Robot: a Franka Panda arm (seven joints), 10 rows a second.
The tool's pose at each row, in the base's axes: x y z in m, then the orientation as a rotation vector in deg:
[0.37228, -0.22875, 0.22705, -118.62, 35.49, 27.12]
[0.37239, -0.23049, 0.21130, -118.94, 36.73, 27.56]
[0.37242, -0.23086, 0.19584, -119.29, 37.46, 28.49]
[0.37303, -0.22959, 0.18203, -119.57, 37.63, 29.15]
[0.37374, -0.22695, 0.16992, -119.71, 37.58, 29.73]
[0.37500, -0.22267, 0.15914, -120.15, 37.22, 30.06]
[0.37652, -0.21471, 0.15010, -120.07, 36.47, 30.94]
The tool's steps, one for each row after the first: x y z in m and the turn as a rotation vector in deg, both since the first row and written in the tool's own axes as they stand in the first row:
[0.00909, 0.01106, 0.00679, -0.46, 0.33, 1.03]
[0.01762, 0.02133, 0.01459, -1.10, 0.16, 1.89]
[0.02532, 0.02940, 0.02286, -1.59, -0.10, 2.24]
[0.03183, 0.03566, 0.03138, -1.91, -0.44, 2.42]
[0.03765, 0.03994, 0.04054, -2.42, -0.65, 2.26]
[0.04182, 0.04119, 0.05188, -2.63, -1.54, 2.08]

